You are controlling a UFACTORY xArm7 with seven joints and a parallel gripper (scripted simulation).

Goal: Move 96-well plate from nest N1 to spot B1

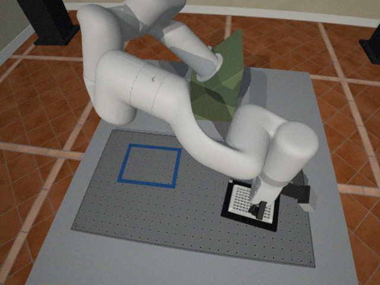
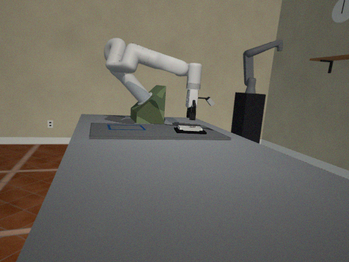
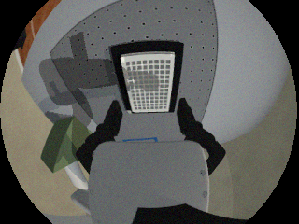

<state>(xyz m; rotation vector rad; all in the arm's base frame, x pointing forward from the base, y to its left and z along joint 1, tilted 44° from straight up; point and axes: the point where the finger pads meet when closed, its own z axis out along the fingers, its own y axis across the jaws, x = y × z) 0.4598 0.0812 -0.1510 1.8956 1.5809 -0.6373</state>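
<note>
Right now my hand is 6 cm above the white 96-well plate. Round my hand: black plate nest 8 cm below.
</note>
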